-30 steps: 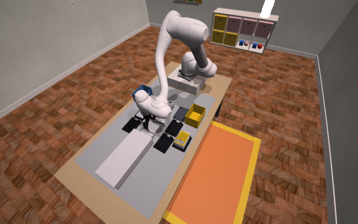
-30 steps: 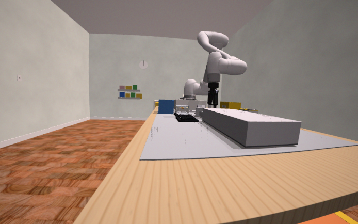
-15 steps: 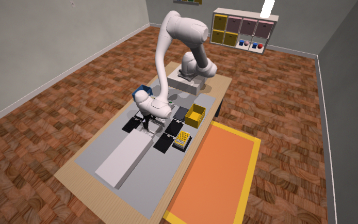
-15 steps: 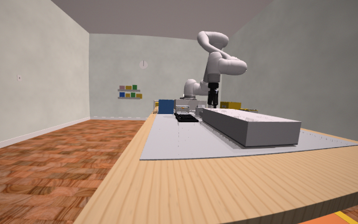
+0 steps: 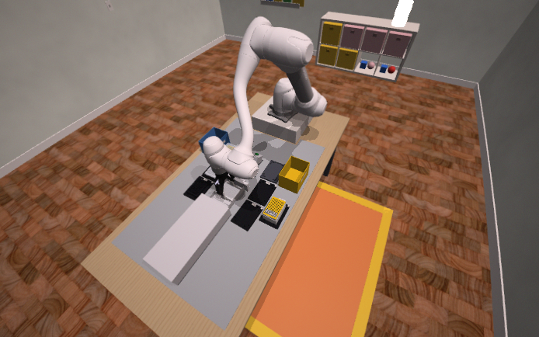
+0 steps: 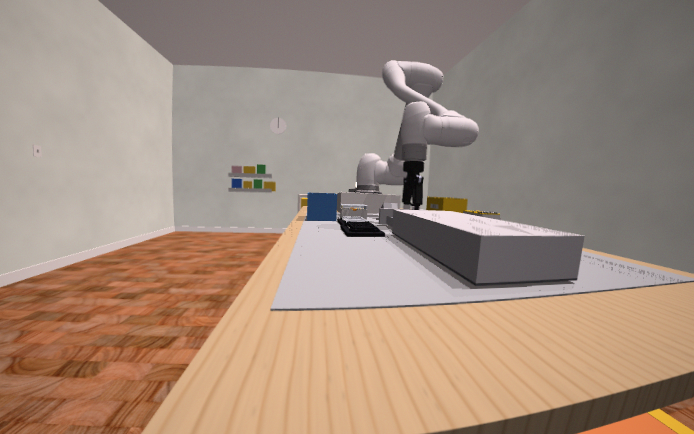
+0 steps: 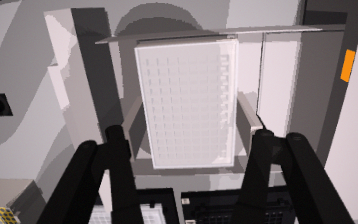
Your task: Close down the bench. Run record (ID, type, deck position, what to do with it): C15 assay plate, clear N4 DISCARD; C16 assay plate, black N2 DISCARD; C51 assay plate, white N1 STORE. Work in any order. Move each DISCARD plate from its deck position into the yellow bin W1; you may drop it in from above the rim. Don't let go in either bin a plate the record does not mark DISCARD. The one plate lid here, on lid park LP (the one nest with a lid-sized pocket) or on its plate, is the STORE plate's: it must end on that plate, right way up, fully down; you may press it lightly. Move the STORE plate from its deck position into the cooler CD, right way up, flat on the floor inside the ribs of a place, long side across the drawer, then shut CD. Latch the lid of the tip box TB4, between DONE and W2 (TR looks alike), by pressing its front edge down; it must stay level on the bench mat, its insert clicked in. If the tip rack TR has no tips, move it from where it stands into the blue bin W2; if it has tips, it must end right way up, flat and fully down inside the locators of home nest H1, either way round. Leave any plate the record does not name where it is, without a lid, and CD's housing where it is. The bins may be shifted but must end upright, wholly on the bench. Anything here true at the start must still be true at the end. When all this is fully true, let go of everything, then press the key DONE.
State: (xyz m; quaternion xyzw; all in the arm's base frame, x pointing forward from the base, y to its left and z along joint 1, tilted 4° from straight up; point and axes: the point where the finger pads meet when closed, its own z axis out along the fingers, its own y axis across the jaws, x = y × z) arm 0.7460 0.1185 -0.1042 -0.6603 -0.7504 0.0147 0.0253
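Right now the cooler drawer is 40 mm ahead of my hand and 30 mm below it. Also, from my hand: plate lid (20 mm below); then cooler CD (170 mm ahead, 20 mm to the left, 20 mm below); then white plate (20 mm below).
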